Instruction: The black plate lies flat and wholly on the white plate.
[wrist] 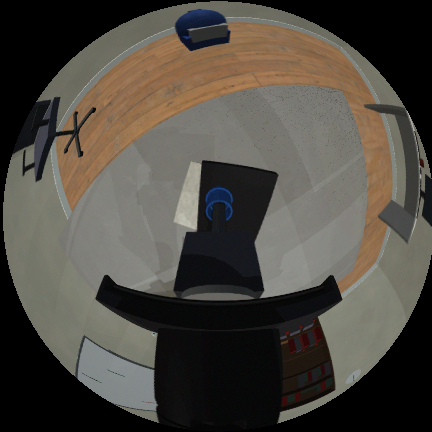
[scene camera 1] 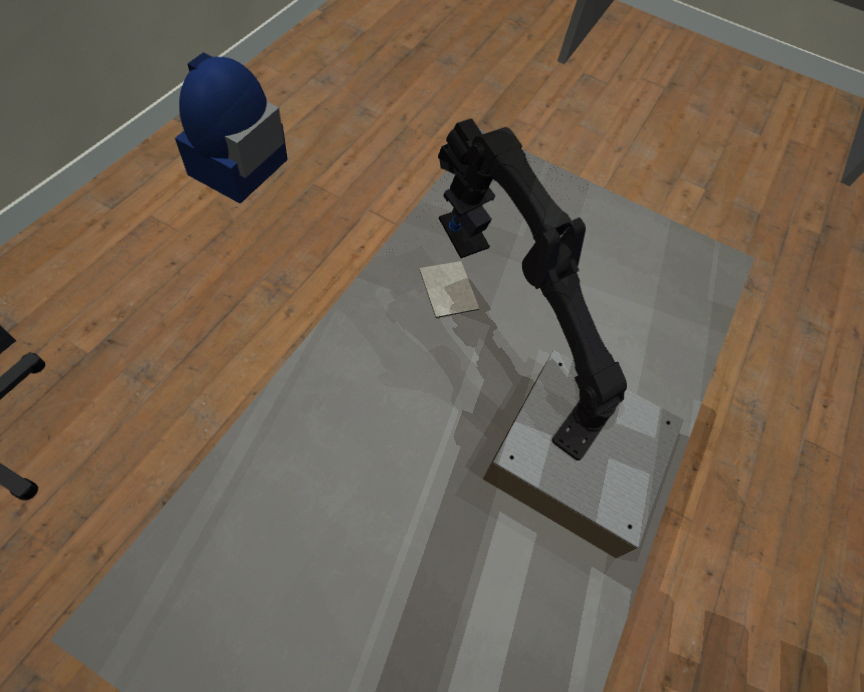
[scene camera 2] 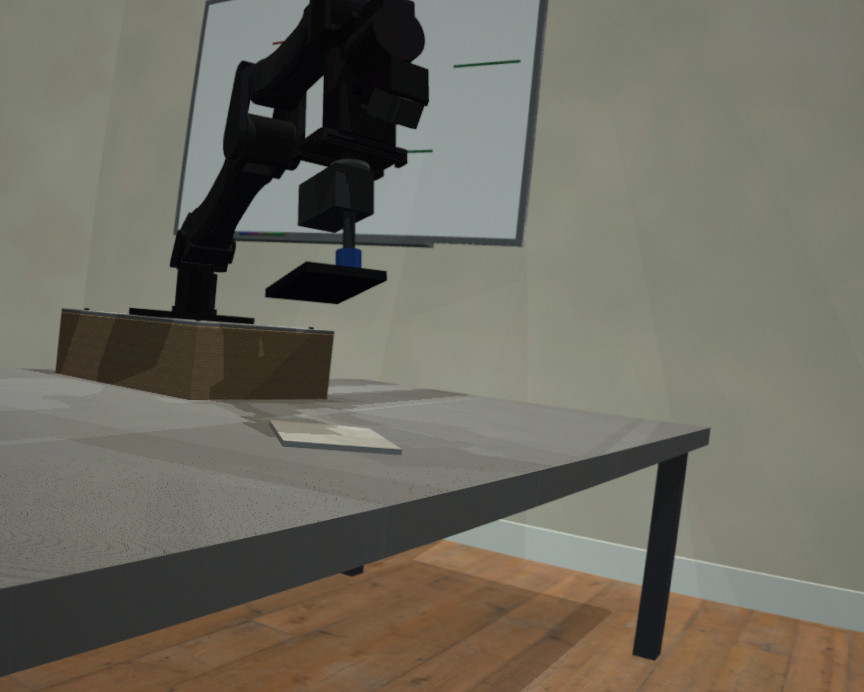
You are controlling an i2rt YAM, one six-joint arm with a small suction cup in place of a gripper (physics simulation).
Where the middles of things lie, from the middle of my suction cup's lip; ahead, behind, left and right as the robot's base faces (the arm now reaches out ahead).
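The black plate [scene camera 2: 315, 282] has my suction cup 20 mm above it, 20 mm past it and 10 mm to the left of it. Going by their middles, the black plate is the nearest to my suction cup of the things named here. There is a white plate [scene camera 2: 290, 434] too, and from my suction cup it sits 170 mm below, 50 mm to the left and 40 mm behind.
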